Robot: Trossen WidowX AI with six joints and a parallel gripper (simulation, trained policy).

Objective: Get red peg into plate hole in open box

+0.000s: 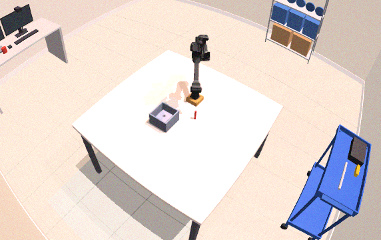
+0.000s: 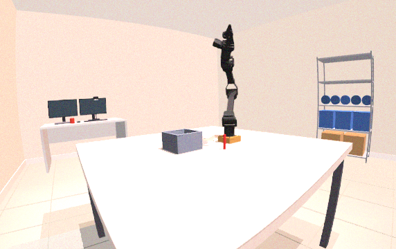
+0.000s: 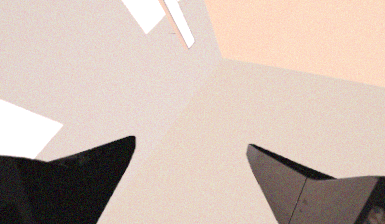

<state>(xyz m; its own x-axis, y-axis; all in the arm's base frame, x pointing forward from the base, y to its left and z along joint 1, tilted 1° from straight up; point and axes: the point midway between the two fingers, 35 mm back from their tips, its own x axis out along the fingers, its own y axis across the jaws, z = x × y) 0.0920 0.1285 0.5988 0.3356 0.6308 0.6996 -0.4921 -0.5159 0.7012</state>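
Right now my gripper tip is 62 cm above the red peg, 5 cm short of it and 2 cm to the left of it. From my gripper tip the other things lie so: grey box (63 cm below, 22 cm ahead, 17 cm to the right).
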